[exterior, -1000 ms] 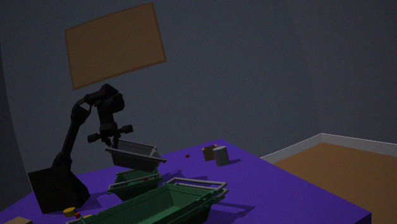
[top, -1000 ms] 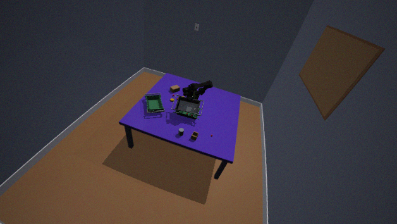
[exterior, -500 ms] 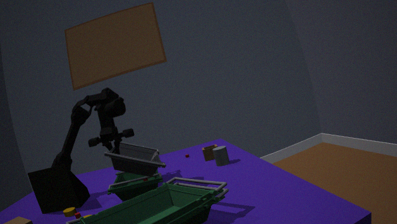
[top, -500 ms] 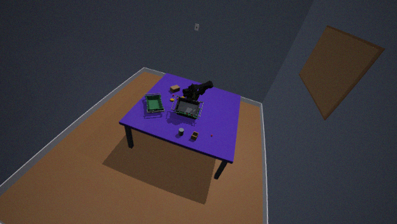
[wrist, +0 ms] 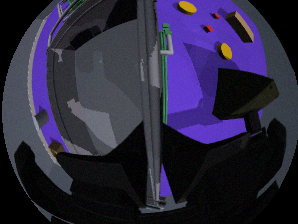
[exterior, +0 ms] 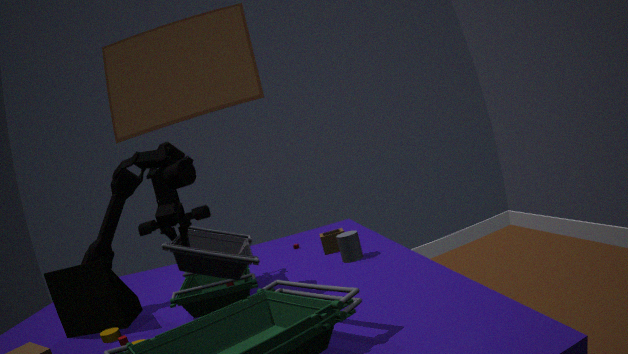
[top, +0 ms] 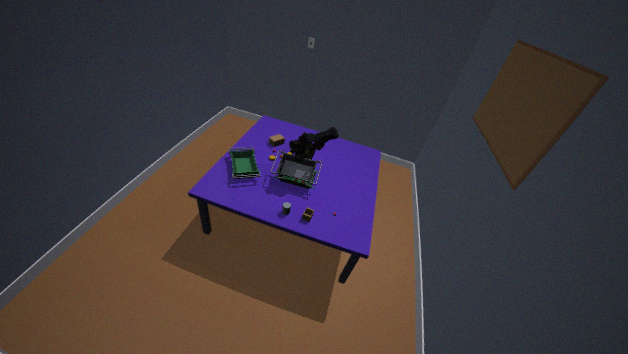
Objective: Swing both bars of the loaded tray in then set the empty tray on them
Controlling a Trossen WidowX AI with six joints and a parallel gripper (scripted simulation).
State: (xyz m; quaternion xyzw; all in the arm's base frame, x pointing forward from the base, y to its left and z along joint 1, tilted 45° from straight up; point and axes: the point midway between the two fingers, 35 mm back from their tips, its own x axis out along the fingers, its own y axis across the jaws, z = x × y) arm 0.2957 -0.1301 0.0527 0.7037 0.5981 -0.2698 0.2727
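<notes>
My gripper tip is now 8 cm short of the grey tray. Round my gripper tip: tan block (38 cm behind, 27 cm to the right, 10 cm below); then red block (33 cm ahead, 34 cm to the left, 13 cm below).
</notes>
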